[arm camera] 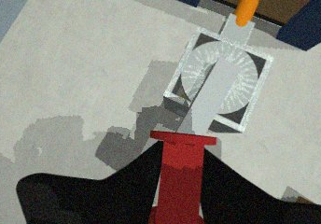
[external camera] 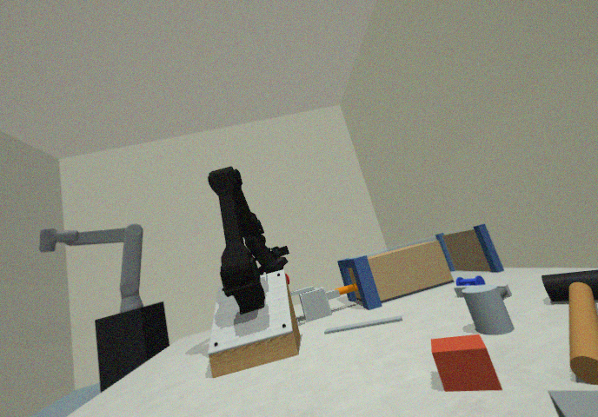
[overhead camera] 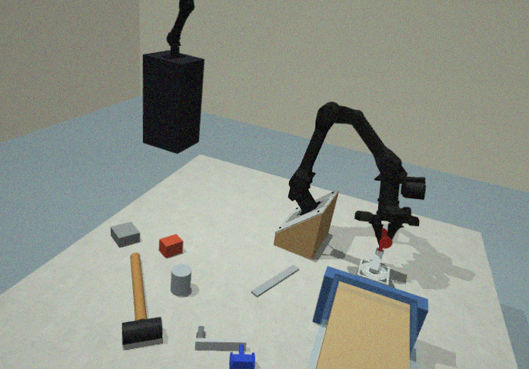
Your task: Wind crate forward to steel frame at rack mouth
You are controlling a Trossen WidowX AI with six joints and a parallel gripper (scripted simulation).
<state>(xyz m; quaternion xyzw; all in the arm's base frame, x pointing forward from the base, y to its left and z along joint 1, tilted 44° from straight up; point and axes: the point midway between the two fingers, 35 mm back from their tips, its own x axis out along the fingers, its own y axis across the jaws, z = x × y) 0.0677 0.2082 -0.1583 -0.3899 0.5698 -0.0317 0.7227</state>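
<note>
My gripper tip is 3 cm above the red-knobbed crank handle, 2 cm short of it and 1 cm to the left of it. Also, from my gripper tip: blue steel frame 24 cm ahead, 3 cm below; red knob 2 cm behind, 1 cm to the right; winch 10 cm below, 7 cm ahead, 2 cm to the right.
</note>
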